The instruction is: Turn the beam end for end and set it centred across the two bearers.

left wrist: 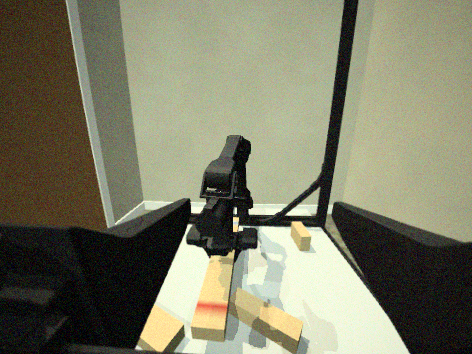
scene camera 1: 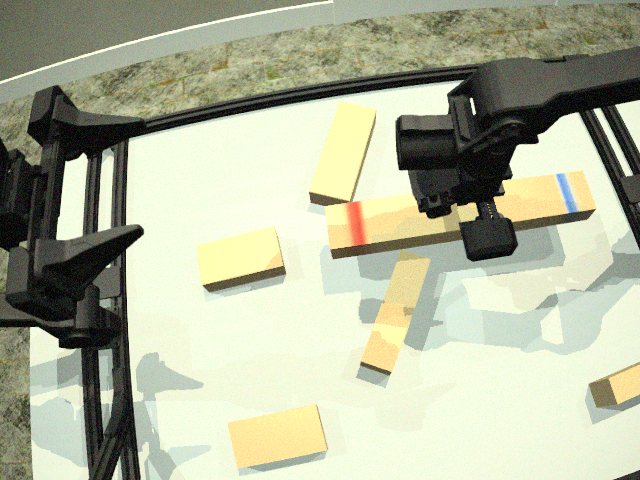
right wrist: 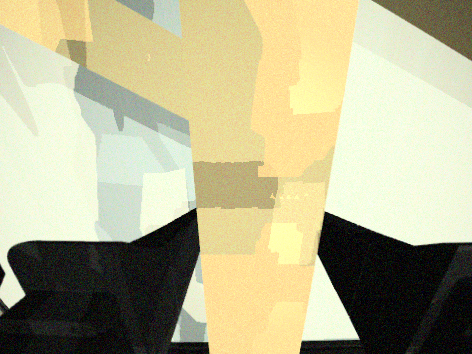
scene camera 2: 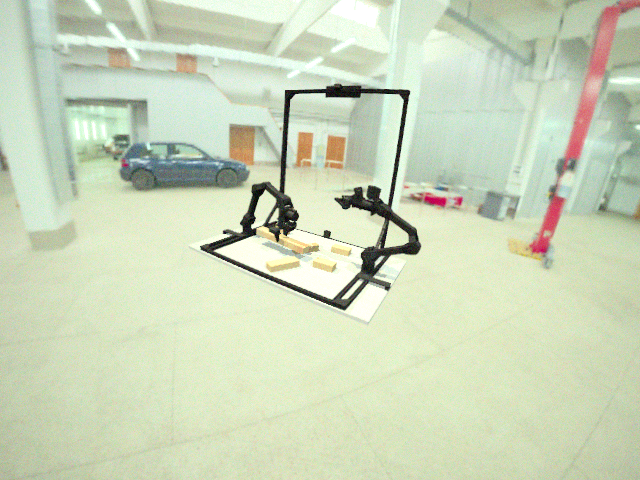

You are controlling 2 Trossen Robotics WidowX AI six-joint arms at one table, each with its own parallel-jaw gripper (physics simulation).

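Frame: origin at the left arm's base, x ahead, y left, z up, level; metres.
Seen in the pictures: left gripper, between the fingertips: (left wrist: pixel 261 206) (scene camera 1: pixel 142 172) (scene camera 2: pixel 338 197); right gripper, between the fingertips: (left wrist: pixel 223 260) (scene camera 1: pixel 465 214) (right wrist: pixel 254 211) (scene camera 2: pixel 281 240); left arm's base, origin of its link: (scene camera 1: pixel 101 329) (scene camera 2: pixel 367 272); right arm's base, origin of its link: (left wrist: pixel 242 218) (scene camera 2: pixel 246 232).
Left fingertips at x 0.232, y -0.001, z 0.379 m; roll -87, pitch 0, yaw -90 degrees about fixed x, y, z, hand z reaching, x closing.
Observation:
Pixels of each thing's top centre, then the offset from my left fingertips to it.
- long wooden beam, centre of its top: (right wrist: pixel 261 252) (scene camera 1: pixel 469 202) (left wrist: pixel 222 250) (scene camera 2: pixel 281 234) dx +0.325, dy +0.059, dz -0.285 m
- narrow block, centre of its top: (right wrist: pixel 78 24) (scene camera 1: pixel 397 308) (left wrist: pixel 264 310) (scene camera 2: pixel 306 245) dx +0.207, dy -0.045, dz -0.354 m
- more block, centre of its top: (left wrist: pixel 300 228) dx +0.529, dy -0.225, dz -0.335 m
The long wooden beam (scene camera 1: pixel 387 224) (scene camera 2: pixel 292 242) (left wrist: pixel 215 285) (right wrist: pixel 255 300) has a red band near its left end and a blue band near its right end in scene camera 1. My right gripper (scene camera 1: pixel 473 209) (right wrist: pixel 254 211) is shut on it around the middle and holds it level, a little above the table. My left gripper (scene camera 1: pixel 140 177) is open and empty, raised at the far left of scene camera 1, away from the beam. Two similar wide blocks, one at left (scene camera 1: pixel 240 258) and one at lower left (scene camera 1: pixel 279 436), lie flat; which blocks are the bearers I cannot tell.
A narrow block (scene camera 1: pixel 395 315) (left wrist: pixel 280 325) lies slanted below the beam in scene camera 1. Another block (scene camera 1: pixel 341 152) (left wrist: pixel 162 327) lies near the red end. One more block (scene camera 1: pixel 622 384) (left wrist: pixel 301 236) shows at the right edge. A black frame (scene camera 1: pixel 310 93) borders the table.

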